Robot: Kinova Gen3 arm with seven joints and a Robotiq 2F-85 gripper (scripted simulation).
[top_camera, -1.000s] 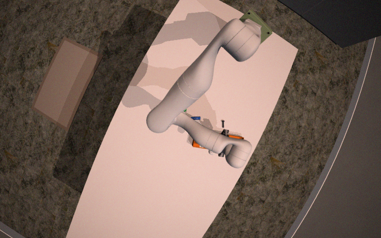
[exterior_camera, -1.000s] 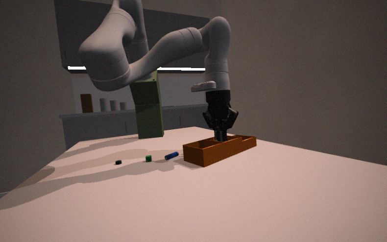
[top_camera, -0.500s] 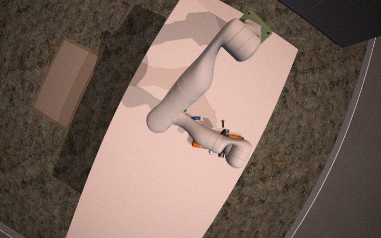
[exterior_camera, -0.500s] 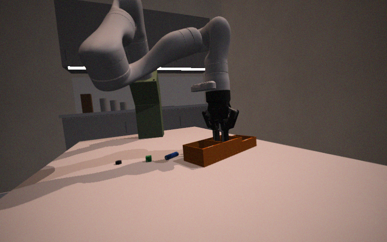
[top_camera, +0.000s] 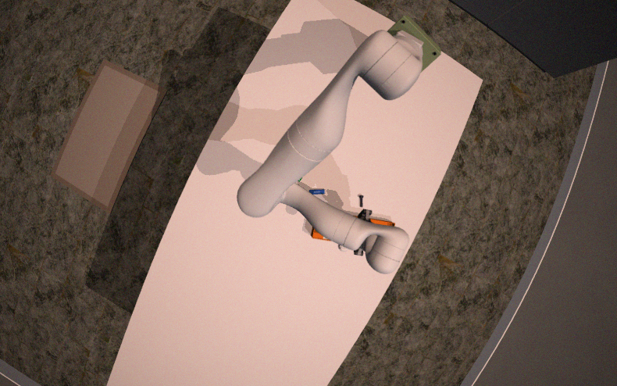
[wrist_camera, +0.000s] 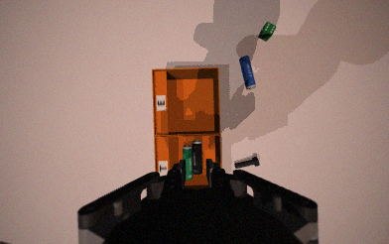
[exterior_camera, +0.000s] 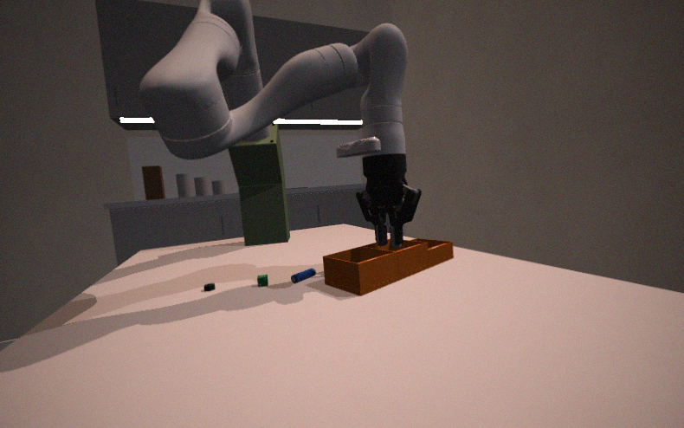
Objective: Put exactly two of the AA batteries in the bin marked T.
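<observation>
The orange three-compartment bin lies 1 cm ahead of my hand and 4 cm below it. From my hand the other things lie so: green AA battery 1 cm ahead, 1 cm to the left, 5 cm below; then black AA battery 1 cm to the right, 5 cm below; then dark bolt 9 cm behind, 1 cm to the right, 5 cm below.
</observation>
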